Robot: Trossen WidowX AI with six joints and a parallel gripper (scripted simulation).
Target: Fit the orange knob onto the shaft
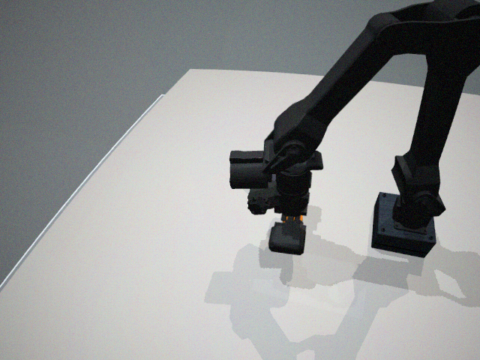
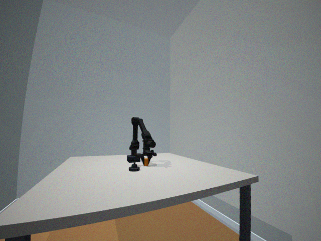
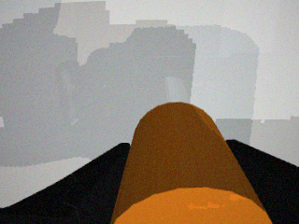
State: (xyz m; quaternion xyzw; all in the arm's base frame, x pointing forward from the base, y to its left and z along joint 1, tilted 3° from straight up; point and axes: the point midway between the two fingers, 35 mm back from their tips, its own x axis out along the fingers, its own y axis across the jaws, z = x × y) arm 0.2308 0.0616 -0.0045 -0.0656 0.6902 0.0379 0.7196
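Now: gripper tip 13 cm to the left of the pedestal, 12 cm short of it and 2 cm below it. From my gripper tip the other things lie so: orange knob (2 cm above).
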